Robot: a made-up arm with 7 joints.
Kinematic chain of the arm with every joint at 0, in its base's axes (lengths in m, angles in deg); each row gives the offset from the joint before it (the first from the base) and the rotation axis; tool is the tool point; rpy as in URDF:
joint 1: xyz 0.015 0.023 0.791 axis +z
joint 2: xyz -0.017 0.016 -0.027 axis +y
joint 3: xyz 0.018 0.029 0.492 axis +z
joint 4: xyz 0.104 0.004 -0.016 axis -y
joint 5: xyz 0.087 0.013 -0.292 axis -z
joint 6: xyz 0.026 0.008 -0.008 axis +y
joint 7: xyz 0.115 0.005 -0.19 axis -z
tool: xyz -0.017 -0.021 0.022 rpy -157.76 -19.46 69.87
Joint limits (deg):
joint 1: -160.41..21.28
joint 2: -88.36..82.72
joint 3: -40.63..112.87
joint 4: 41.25..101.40
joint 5: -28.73..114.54
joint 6: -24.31..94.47
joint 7: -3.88..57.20
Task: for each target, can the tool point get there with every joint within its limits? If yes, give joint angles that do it. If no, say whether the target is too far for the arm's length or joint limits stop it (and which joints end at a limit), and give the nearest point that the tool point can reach.
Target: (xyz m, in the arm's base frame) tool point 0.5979 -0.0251 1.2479
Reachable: yes | joints -13.95 1.81 -5.45 88.27 63.88 69.02 9.70
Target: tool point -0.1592 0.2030 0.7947
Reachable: no: joint limits stop it (at a limit: joint 3, joint 4, joint 6, joint 7) | nearest point -0.2478 0.2945 0.8126 | short by 0.129 m
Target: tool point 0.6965 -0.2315 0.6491
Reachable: yes | joints -65.35 55.62 53.11 60.43 32.80 11.53 36.32
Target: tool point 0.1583 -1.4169 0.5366
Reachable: no: too far | nearest point 0.1084 -0.9150 0.6189 | short by 0.511 m
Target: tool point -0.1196 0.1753 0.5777
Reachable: no: joint limits stop it (at a limit: joint 1, joint 2, joint 3, joint 4, joint 7) | nearest point -0.2006 0.1458 0.5466 | short by 0.092 m
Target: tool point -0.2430 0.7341 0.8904
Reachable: yes | joints -14.29 -60.33 98.89 75.60 12.62 43.63 15.52
